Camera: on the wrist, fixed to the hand. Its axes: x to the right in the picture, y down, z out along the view.
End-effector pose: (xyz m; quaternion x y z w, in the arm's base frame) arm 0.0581 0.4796 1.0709 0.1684 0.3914 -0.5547 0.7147
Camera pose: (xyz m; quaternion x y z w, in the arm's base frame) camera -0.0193 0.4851 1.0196 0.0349 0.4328 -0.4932 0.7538
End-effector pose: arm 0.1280 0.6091 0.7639 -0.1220 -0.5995 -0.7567 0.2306
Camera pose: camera 0.0797 0.5509 0.7098 -0.1961 -0.4899 -0.8291 0.1848
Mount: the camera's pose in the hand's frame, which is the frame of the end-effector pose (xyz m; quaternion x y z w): 0.0286 -0.0598 -0.0652 -0.1490 -0.0494 0.0064 0.9876
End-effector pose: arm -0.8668 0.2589 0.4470 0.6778 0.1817 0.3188 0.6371
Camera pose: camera -0.8796 0.3336 0.3932 0.5914 0.0961 0.3125 0.7371
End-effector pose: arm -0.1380 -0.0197 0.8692 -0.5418 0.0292 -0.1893 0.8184
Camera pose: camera -0.1446 -0.1070 0.9006 -0.6662 0.0201 -0.1506 0.7302
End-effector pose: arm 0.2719 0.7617 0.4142 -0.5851 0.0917 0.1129 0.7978
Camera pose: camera 0.3156 0.6842 0.4414 -0.6905 0.0381 0.1592 0.7045
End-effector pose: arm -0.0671 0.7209 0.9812 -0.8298 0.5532 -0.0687 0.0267
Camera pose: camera -0.0110 0.7197 1.0553 0.8233 -0.5605 -0.0557 0.0695
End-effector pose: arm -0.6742 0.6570 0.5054 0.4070 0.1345 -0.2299 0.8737
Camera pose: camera -0.6834 0.6654 0.4133 0.2613 0.1213 -0.2215 0.9316
